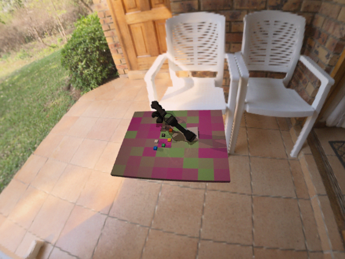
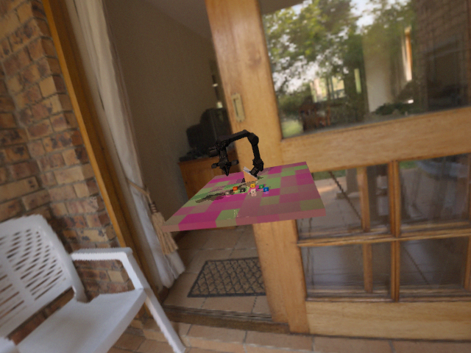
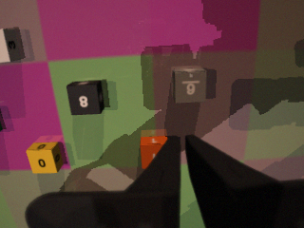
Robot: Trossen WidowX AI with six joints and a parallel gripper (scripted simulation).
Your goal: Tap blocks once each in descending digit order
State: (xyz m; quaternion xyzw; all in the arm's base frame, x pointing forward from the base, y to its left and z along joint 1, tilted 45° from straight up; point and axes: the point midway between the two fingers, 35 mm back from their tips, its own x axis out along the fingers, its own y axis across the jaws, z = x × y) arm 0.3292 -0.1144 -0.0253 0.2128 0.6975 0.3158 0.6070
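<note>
My gripper tip is 20 mm to the left of the grey block marked 9 and 120 mm above it. From my gripper tip the other things lie so: orange block marked 1: 80 mm behind, 10 mm to the left, 120 mm below; then black block marked 8: 10 mm behind, 80 mm to the left, 120 mm below; then yellow block marked 0: 90 mm behind, 140 mm to the left, 120 mm below.
</note>
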